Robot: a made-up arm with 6 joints.
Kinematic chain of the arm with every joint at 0, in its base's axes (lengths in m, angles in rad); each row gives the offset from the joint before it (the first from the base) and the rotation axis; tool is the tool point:
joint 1: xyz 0 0 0.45 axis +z
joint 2: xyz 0.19 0 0 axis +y
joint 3: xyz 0 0 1.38 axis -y
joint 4: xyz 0 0 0.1 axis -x
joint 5: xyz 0.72 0 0 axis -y
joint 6: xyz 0.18 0 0 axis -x
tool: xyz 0 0 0
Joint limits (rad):
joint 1: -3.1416..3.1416
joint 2: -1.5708..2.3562
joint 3: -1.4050..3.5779
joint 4: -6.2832..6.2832
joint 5: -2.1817..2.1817
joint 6: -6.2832..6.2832
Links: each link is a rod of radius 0.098 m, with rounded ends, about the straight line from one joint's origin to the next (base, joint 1, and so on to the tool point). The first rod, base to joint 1, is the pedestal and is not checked.
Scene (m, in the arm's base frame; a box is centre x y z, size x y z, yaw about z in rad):
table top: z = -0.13
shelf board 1: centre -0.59 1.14 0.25 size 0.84 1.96 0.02 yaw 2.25
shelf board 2: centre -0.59 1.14 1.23 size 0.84 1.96 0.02 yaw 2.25
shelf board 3: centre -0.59 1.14 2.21 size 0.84 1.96 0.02 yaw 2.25
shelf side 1: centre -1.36 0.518 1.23 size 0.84 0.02 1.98 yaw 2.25
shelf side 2: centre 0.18 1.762 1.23 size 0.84 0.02 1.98 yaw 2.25
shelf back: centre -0.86 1.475 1.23 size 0.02 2 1.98 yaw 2.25
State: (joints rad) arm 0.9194 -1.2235 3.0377 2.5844 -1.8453 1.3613
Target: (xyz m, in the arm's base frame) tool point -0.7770 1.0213 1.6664
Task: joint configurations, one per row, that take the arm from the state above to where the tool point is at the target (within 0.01 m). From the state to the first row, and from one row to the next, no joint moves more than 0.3 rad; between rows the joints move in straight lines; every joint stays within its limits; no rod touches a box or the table.
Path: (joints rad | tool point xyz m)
1: 0.7686 -0.9565 3.0140 2.5159 -1.8796 1.2570 | -0.8008 -0.9140 0.5935
2: 0.6178 -0.6896 2.9902 2.4474 -1.9140 1.1528 | -0.8633 -0.7465 0.9789
3: 0.4670 -0.4226 2.9665 2.3789 -1.9483 1.0485 | -0.8012 -0.5334 1.3342
4: 0.3163 -0.1556 2.9427 2.3104 -1.9827 0.9442 | -0.6087 -0.3274 1.6304
5: 0.1655 0.1113 2.9190 2.2419 -2.0170 0.8400 | -0.3040 -0.1797 1.8421
6: -0.1184 -0.0527 2.7361 2.3760 -1.9217 0.9703 | -0.5867 -0.0482 1.8473
7: -0.4024 -0.2167 2.5532 2.5100 -1.8263 1.1006 | -0.7971 0.2275 1.8186
8: -0.6863 -0.3808 2.3703 2.6441 -1.7309 1.2310 | -0.8735 0.6059 1.7574
9: -0.9702 -0.5448 2.1873 2.7782 -1.6356 1.3613 | -0.7770 1.0213 1.6665

